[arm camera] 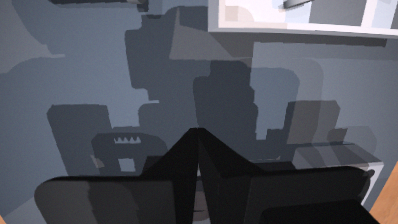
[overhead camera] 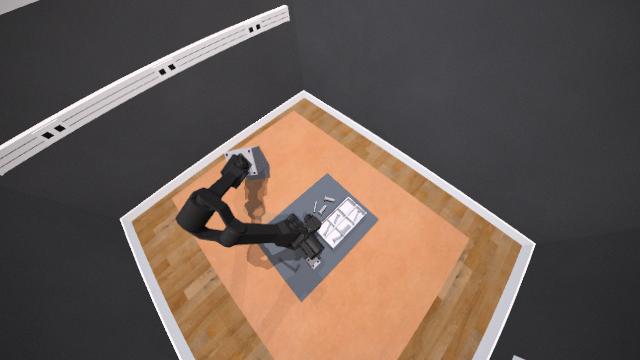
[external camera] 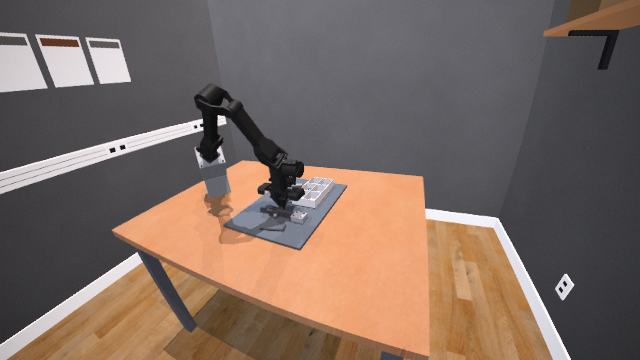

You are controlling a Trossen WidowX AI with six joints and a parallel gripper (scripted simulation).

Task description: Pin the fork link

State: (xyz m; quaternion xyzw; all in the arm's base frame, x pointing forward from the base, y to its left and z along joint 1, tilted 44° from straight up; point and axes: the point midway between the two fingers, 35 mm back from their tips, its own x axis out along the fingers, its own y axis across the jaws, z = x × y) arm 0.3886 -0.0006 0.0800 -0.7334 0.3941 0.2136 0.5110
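Now: hand 10 mm short of the dark flat bar, 40 mm to the left of it and 30 mm above it. From my hand the other things lie so: dark fork link 30 mm behind, 30 mm to the right, 30 mm below; then grey mat 10 mm ahead, 70 mm to the left, 40 mm below; then thick headed pin 40 mm behind, 90 mm to the left, 30 mm below.
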